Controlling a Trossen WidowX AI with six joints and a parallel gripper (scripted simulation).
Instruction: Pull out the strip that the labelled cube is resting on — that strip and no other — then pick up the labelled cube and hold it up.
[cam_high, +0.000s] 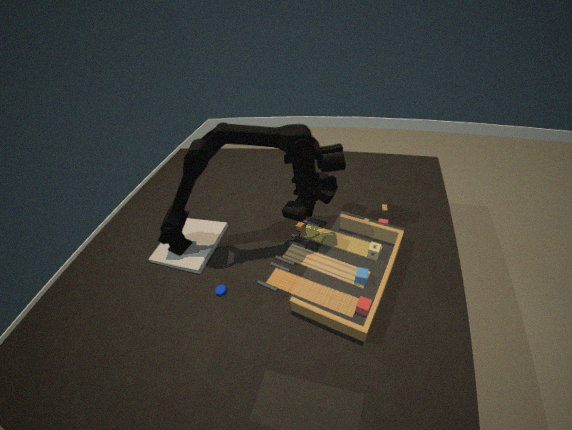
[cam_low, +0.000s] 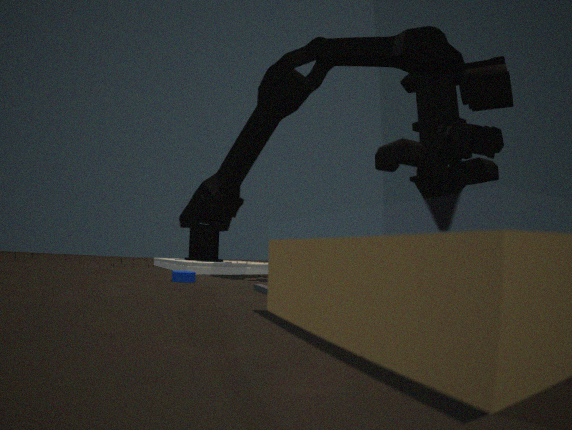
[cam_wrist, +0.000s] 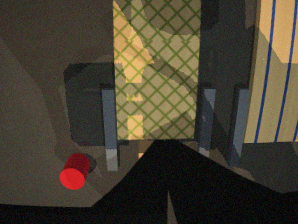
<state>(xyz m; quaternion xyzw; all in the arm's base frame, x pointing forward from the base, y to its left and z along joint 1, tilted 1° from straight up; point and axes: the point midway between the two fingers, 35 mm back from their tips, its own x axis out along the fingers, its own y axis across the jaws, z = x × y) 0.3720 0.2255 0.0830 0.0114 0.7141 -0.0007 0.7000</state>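
The red peg lies 50 mm behind my gripper tip, 60 mm to the left of it and 60 mm below it. From my gripper tip the other things lie so: pink block (200 mm ahead, 120 mm to the left, 70 mm below); then blue disc (140 mm behind, 300 mm to the right, 60 mm below).
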